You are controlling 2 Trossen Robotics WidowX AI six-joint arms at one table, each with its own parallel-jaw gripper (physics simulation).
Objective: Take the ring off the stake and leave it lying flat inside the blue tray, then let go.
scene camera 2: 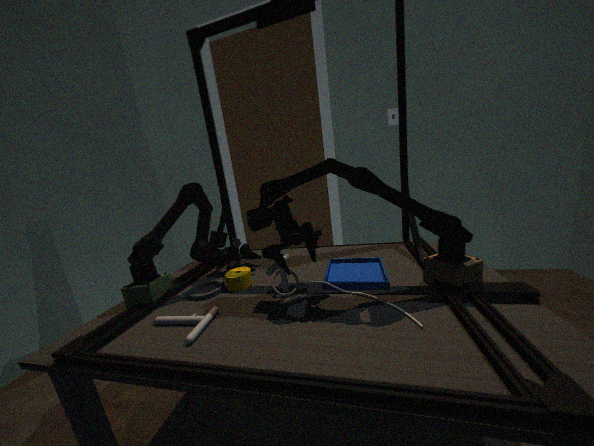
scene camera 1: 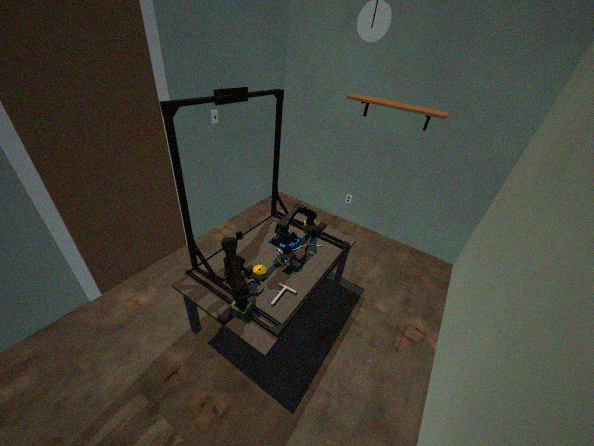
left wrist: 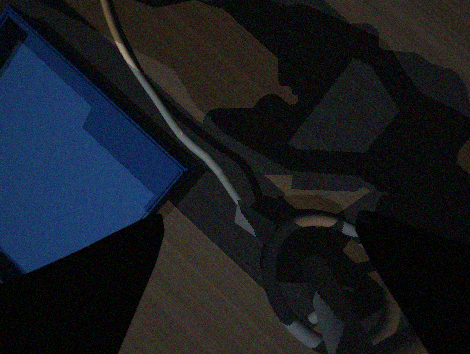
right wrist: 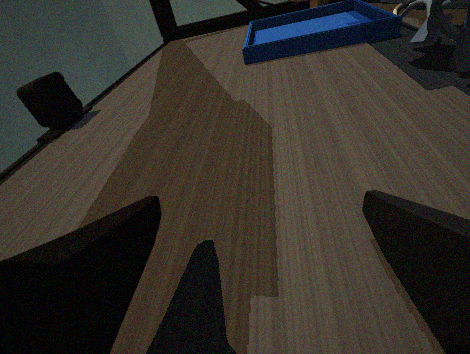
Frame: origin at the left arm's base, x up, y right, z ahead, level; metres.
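Seen in the pictures: left gripper, fingertip midpoint: (scene camera 2: 302, 268) (left wrist: 259, 221); right gripper, fingertip midpoint: (scene camera 2: 258, 263) (scene camera 1: 246, 261) (right wrist: 260, 203); left arm's base, link origin: (scene camera 2: 451, 258) (scene camera 1: 310, 222); right arm's base, link origin: (scene camera 2: 146, 280) (scene camera 1: 241, 303).
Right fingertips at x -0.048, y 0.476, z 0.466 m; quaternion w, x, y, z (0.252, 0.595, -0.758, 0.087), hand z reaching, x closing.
Offsets run from my right fingertips to a thing's top centre. "spot": to the spot under its first point.
A pale grey ring {spot: dx -0.018, dy -0.277, dz -0.025 m} (scene camera 2: 285, 295) (left wrist: 317, 220) shows tilted around a slim stake {dx +0.086, dy -0.249, dz -0.026 m} (scene camera 2: 286, 256) (left wrist: 312, 318) near the table's middle; shadow hides how it touches the stake. The blue tray {dx -0.001, dy -0.277, dz -0.280 m} (scene camera 2: 356, 285) (left wrist: 135, 132) (right wrist: 320, 46) lies to the right of them in scene camera 2; its visible floor holds no ring. My left gripper (scene camera 2: 300, 264) (left wrist: 259, 221) is open and empty, pointing down just above the ring and stake. My right gripper (right wrist: 260, 203) (scene camera 2: 252, 260) is open and empty, low over the table, behind the yellow cylinder and well left of the tray in scene camera 2.
A yellow cylinder {dx +0.026, dy -0.101, dz +0.091 m} (scene camera 1: 259, 271) (scene camera 2: 238, 279) and a dark grey round dish {dx -0.009, dy -0.077, dz +0.204 m} (scene camera 2: 204, 290) stand at the left. A white T-shaped piece {dx -0.004, dy -0.252, dz +0.273 m} (scene camera 1: 284, 293) (scene camera 2: 200, 327) lies nearer the front. A thin curved pale cord (scene camera 2: 370, 295) (left wrist: 177, 131) runs beside the tray. A black frame (scene camera 1: 179, 185) surrounds the back.
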